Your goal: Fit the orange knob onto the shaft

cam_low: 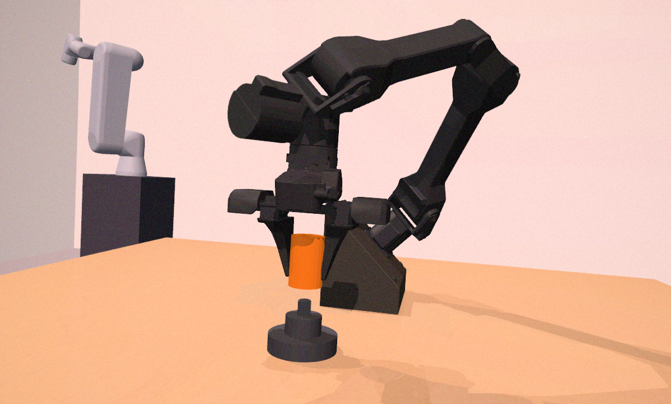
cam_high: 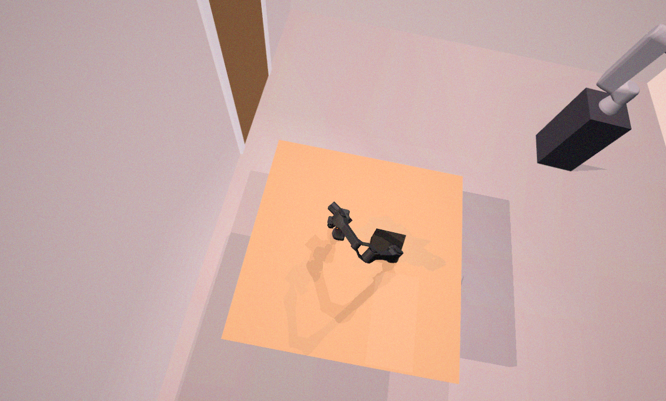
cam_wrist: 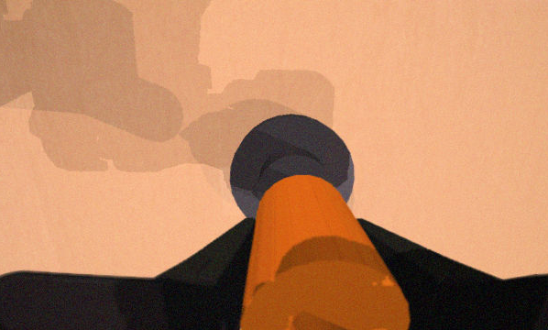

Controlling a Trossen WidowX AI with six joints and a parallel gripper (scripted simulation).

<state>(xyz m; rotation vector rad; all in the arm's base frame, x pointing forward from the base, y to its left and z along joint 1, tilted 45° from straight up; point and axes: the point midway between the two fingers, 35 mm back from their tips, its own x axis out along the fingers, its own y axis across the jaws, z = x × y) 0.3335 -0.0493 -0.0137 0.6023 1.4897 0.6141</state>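
Now: gripper tip 60 mm above the round dark pedestal. From my gripper tip the other things lie so: orange knob (20 mm above).
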